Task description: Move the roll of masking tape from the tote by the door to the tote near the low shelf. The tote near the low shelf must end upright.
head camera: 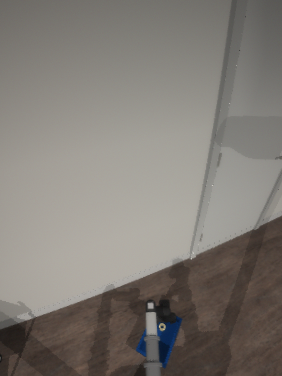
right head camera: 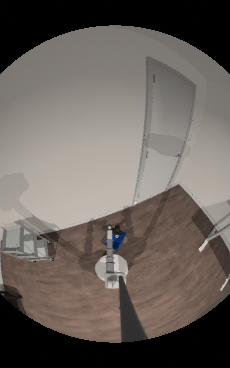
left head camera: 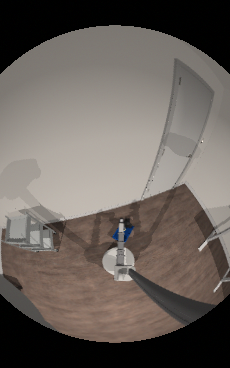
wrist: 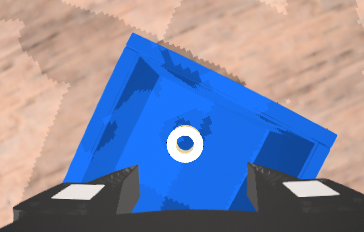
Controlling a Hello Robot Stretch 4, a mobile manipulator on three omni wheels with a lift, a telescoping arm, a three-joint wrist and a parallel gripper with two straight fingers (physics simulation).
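Places are measured from the robot's base along level axes (x ahead, y left, z up), in millimetres.
Where they show: gripper, fingertip midpoint: (right head camera: 117, 234) (left head camera: 125, 227) (wrist: 192, 180).
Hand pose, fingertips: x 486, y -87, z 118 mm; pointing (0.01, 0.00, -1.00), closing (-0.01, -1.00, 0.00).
Observation:
Each offset is from my fingertips to the top centre of the thing.
A blue open tote @[dx -58, dy +32, dz -25 mm] (head camera: 172, 341) (left head camera: 128, 233) (right head camera: 120, 242) (wrist: 225, 90) stands upright on the floor near the door. The roll of masking tape @[dx +8, dy +10, dz -120 mm] (head camera: 159, 327) (wrist: 172, 144), a small pale ring, lies flat on its bottom, hole up. My gripper (head camera: 167, 316) (left head camera: 126, 221) (right head camera: 118, 229) (wrist: 192, 180) is open and empty, above the tote. In the wrist view the roll shows beyond the fingertips, slightly left of midway between them. The fingers and palm hide the tote's near part. The tote near the low shelf does not show in these views.
A wall runs behind the tote, with a grey door (head camera: 250, 100) (left head camera: 187, 110) (right head camera: 170, 115) to the right. A grey tiered stand (left head camera: 17, 227) (right head camera: 11, 237) is at the left. White legs (left head camera: 202, 246) (right head camera: 203, 245) of some furniture show at the right. My arm (head camera: 152, 345) extends over the tote.

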